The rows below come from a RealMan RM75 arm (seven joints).
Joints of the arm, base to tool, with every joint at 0 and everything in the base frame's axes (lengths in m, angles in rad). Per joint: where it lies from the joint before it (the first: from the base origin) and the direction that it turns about. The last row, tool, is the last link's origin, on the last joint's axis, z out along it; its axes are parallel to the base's.
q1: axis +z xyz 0 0 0.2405
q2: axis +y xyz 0 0 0
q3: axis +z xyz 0 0 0.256
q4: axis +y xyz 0 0 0
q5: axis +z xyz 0 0 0.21
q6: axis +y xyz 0 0 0
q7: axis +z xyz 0 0 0.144
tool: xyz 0 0 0
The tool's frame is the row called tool.
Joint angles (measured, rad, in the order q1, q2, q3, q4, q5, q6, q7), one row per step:
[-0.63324, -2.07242, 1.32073, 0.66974, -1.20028, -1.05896, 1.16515]
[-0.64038, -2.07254, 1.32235, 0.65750, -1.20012, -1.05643, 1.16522]
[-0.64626, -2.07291, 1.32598, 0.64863, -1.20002, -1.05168, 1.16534]
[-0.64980, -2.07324, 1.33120, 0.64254, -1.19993, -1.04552, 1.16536]
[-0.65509, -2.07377, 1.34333, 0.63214, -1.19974, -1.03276, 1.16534]
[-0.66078, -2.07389, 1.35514, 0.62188, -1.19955, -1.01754, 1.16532]
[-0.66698, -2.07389, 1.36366, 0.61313, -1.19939, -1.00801, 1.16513]
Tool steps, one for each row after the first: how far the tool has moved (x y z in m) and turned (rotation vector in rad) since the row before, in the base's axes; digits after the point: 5 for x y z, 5 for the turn. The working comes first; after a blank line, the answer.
Tool pose at each row, in the base's axes (x y z in m, rotation vector in rad; the steps are taken from these numbers as rounded here):
[-0.22912, 0.37060, -0.07128, -2.69022, -1.01932, -0.20634]
[-0.22920, 0.37064, -0.07294, -2.69294, -1.02408, -0.19984]
[-0.22904, 0.37089, -0.07447, -2.69466, -1.02450, -0.19310]
[-0.22920, 0.37100, -0.07582, -2.69496, -1.02326, -0.18578]
[-0.22988, 0.37095, -0.07842, -2.69530, -1.01964, -0.16990]
[-0.23063, 0.37144, -0.08064, -2.69282, -1.01431, -0.15407]
[-0.23069, 0.37190, -0.08237, -2.69327, -1.00981, -0.14213]

[-0.00008, 0.00004, -0.00166, -0.00524, 0.00263, 0.00270]
[0.00016, 0.00025, -0.00153, -0.00290, 0.00391, 0.00035]
[-0.00016, 0.00011, -0.00135, -0.00119, 0.00498, -0.00019]
[-0.00068, -0.00005, -0.00260, -0.00205, 0.01106, -0.00089]
[-0.00075, 0.00049, -0.00222, 0.00095, 0.01209, -0.00114]
[-0.00006, 0.00046, -0.00173, -0.00124, 0.00860, -0.00183]

